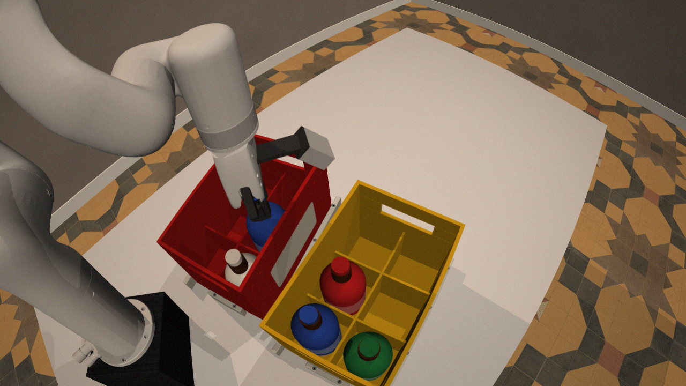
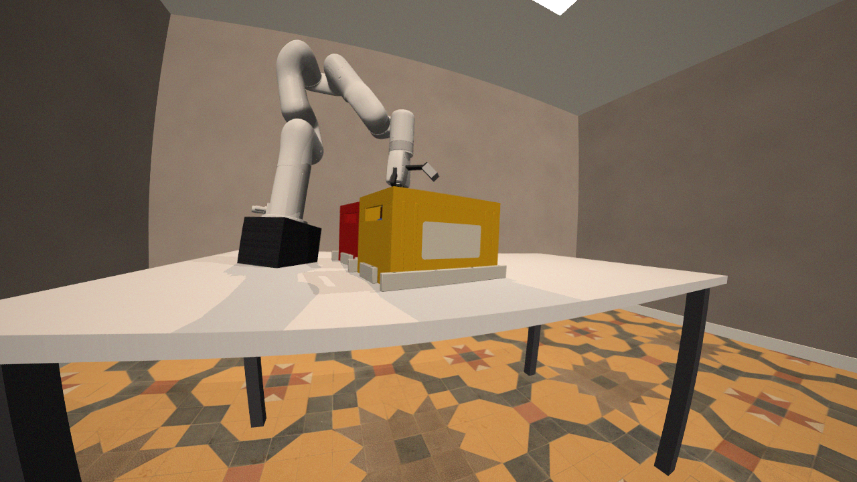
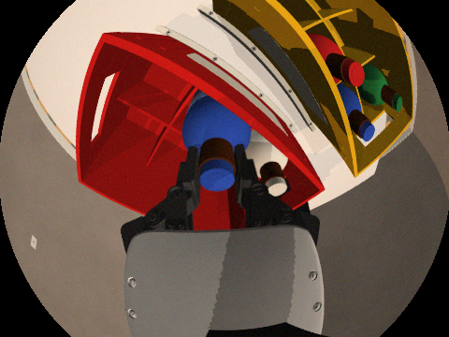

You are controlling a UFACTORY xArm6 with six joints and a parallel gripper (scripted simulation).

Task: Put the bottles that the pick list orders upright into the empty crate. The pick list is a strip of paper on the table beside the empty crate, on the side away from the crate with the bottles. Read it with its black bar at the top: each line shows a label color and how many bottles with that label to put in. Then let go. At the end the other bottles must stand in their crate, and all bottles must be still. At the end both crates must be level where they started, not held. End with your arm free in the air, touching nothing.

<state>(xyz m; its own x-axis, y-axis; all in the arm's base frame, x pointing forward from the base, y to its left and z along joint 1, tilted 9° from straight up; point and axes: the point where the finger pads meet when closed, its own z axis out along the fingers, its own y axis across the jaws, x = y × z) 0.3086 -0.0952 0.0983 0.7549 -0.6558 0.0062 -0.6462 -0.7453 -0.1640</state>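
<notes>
Now: hand 100 mm above the red crate, 40 mm to the right of it and 10 mm past it. From my hand the other things lie so: yellow crate 200 mm to the right, 100 mm below, 10 mm behind; then white bottle 100 mm below, 90 mm behind, 20 mm to the right; then red bottle 160 mm to the right, 100 mm below, 10 mm behind.
</notes>
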